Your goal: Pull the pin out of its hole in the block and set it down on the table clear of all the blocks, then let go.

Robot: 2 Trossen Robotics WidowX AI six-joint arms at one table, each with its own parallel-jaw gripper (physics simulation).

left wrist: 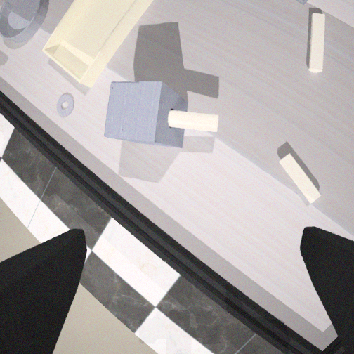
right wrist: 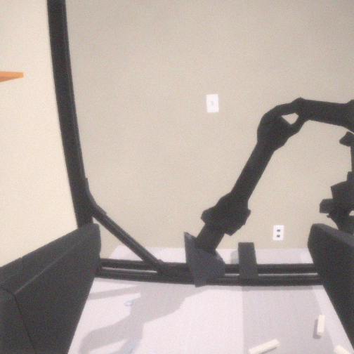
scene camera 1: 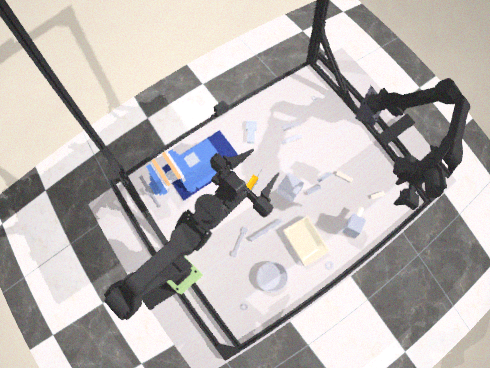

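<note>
A blue-grey block lies near the table's lower edge in scene camera 1. A cream pin sticks out of the hole in its side face; its inner end is hidden in the block. My left gripper is open and empty, above the table's right edge in scene camera 1, apart from the pin and block. My right gripper is open and empty, raised over the middle of the table, far from the pin.
Two loose cream sticks lie near the block. A yellow tray is beside it. A round grey container, another grey block, a yellow-handled tool and a blue mat are farther left.
</note>
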